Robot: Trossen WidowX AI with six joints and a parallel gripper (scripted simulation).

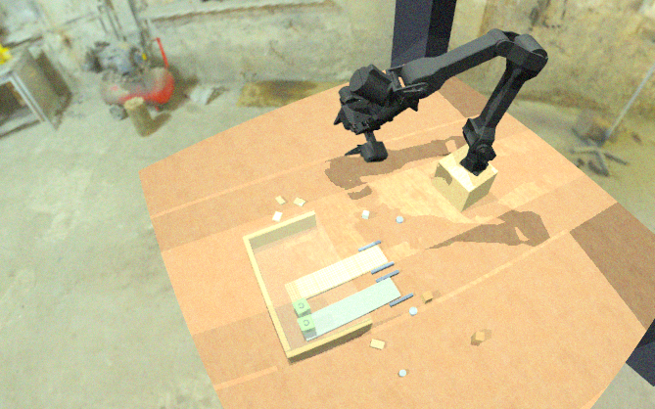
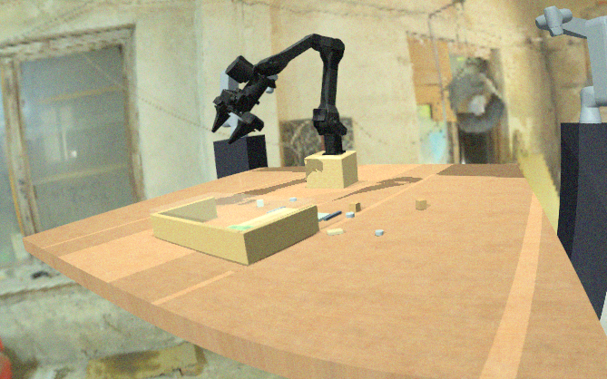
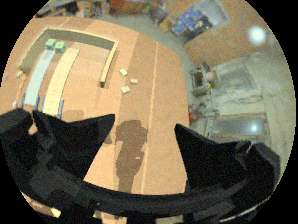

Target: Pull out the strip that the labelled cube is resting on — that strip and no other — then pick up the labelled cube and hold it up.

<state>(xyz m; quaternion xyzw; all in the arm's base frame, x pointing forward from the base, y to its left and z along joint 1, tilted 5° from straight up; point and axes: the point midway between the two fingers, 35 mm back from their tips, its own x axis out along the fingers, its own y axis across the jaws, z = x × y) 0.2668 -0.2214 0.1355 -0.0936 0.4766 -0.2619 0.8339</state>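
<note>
My gripper tip is 280 mm to the right of the strip, 220 mm short of it and 190 mm above it. From my gripper tip the other things lie so: white cube (190 mm below, 110 mm to the left, 10 mm ahead).
</note>
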